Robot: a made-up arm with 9 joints. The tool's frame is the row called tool.
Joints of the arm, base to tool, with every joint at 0 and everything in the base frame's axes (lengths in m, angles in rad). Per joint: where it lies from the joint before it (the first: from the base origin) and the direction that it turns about. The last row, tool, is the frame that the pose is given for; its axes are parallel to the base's.
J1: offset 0 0 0.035 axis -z
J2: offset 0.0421 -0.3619 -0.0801 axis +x
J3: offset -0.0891 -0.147 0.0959 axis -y
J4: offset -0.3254 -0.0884 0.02 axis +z
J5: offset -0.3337 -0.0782 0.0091 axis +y
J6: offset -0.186 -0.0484 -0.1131 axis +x
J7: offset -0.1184 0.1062 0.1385 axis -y
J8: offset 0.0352 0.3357 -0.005 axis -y
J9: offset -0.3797 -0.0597 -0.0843 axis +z
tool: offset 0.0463 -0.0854 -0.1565
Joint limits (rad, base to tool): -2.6..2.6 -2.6..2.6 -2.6..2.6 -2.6..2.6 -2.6..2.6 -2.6..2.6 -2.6..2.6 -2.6..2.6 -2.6..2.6
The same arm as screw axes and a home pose.
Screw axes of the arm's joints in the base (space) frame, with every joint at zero. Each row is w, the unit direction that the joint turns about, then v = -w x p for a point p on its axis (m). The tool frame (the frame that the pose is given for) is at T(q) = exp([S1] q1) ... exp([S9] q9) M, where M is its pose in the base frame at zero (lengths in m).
S1: w 0 0 -1 v 0 0 0
S2: w 1 0 0 v 0 -0.0451 0.3619
S3: w 0 -1 0 v 0.0508 0 0.047
S4: w 0 0 1 v -0.5973 0.3724 0
S5: w 0 1 0 v -0.0799 0 -0.7061
S6: w 1 0 0 v 0 -0.0332 0.7239
S7: w 0 -1 0 v 0.1053 0 1.0105
S8: w 0 -1 0 v 0.1003 0 0.9753
S9: w 0 0 1 v -0.3417 1.355 0
M: xyz -1.3087 -0.4271 -0.1405 (m) quaternion w x y z 1 0 0 0
Joint limits (rad, base to tool): -2.6..2.6 -2.6..2.6 -2.6..2.6 -2.6..2.6 -2.6..2.6 -2.6..2.6 -2.6..2.6 -2.6..2.6 -2.6..2.6

